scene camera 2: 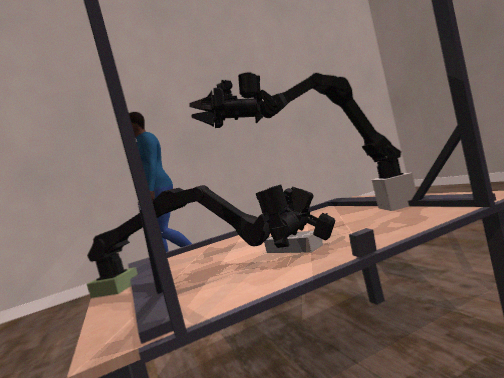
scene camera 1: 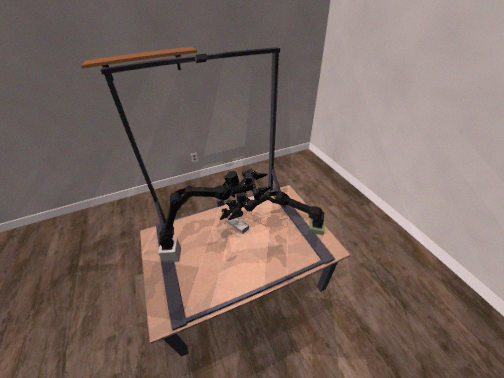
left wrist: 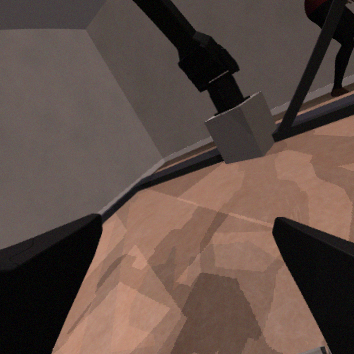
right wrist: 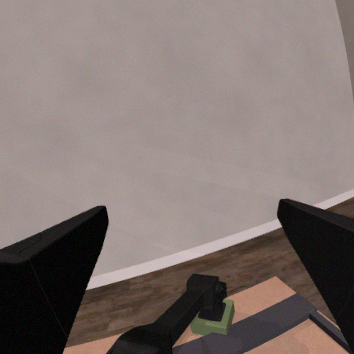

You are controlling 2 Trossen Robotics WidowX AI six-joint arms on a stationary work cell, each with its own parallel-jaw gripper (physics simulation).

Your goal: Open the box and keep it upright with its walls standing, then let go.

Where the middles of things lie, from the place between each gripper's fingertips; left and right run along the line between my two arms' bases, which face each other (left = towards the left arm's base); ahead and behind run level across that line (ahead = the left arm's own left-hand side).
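The grey arm base (scene camera 2: 393,193) lies 63 cm to the right of my right hand, 3 cm ahead of it and 42 cm below it. As for my left gripper, it is 140 mm short of the grey arm base, 360 mm to the left of it and 40 mm above it.
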